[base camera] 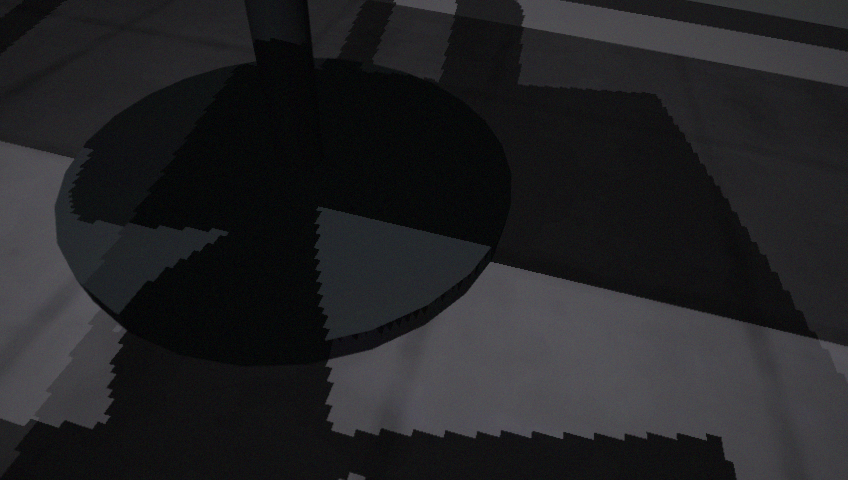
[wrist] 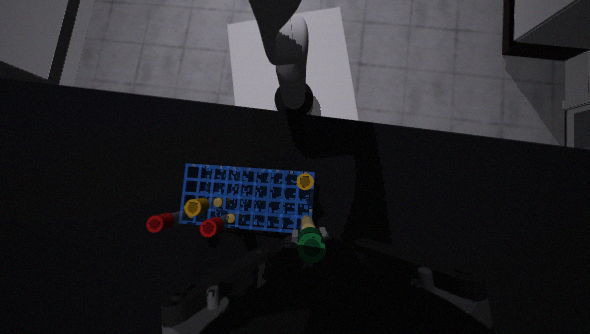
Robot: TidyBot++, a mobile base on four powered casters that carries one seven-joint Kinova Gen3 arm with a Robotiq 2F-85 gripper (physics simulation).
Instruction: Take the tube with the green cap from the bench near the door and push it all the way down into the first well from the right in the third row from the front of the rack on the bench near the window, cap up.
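Frame: origin at the arm's base, x right, y up, z back, level; centimetres.
Where they show: gripper, between the fingertips: [wrist: 309, 239]; arm's base, origin of its link: [wrist: 293, 98].
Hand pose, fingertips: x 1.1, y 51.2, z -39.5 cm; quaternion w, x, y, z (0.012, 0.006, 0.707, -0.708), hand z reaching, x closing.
Things, the pixels of their top centre, and the offset from my fingertips. "spot": a spot on its surface instead. Level surfaces: height alone.
- tube with the green cap, centre of its top: [wrist: 311, 253] dx +0.0, dy +4.9, dz +0.7 cm
- blue rack, a spot on its surface: [wrist: 200, 179] spot: dx +15.3, dy -9.0, dz +7.6 cm
- dark bench top, height of its surface: dy -14.7 cm
My gripper [wrist: 309, 239] is shut on the tube with the green cap [wrist: 311, 246] in the wrist view. The tube is cap up, with its pale lower part pointing to the near right corner of a blue rack [wrist: 200, 179]. The cap looks well above the rack; how far the lower end is from the wells I cannot tell. The rack stands on a dark bench top [wrist: 100, 135]; which bench it is does not show. The gripper and the green-capped tube do not show in the base camera view.
A yellow-capped tube [wrist: 305, 181] stands at the rack's far right corner, another yellow-capped tube [wrist: 193, 207] near its left. Red-capped tubes [wrist: 159, 223] [wrist: 209, 227] rise along the near left side. The base camera shows a dark round disc [base camera: 380, 279] with a post [base camera: 282, 35].
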